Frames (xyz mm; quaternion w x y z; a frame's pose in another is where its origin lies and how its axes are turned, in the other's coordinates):
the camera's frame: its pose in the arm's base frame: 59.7 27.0 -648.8 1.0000 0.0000 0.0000 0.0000
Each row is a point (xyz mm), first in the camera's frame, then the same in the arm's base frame.
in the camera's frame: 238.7 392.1 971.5
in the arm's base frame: 298.4 419.1 322.7
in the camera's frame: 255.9 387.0 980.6
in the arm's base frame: 315.6 414.0 331.8
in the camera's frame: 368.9 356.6 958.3
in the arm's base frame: 428.6 383.6 309.5
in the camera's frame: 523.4 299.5 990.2
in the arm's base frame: 583.1 326.5 341.4
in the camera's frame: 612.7 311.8 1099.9
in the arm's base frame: 672.4 338.8 451.1
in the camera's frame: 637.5 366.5 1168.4
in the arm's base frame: 697.2 393.5 519.6
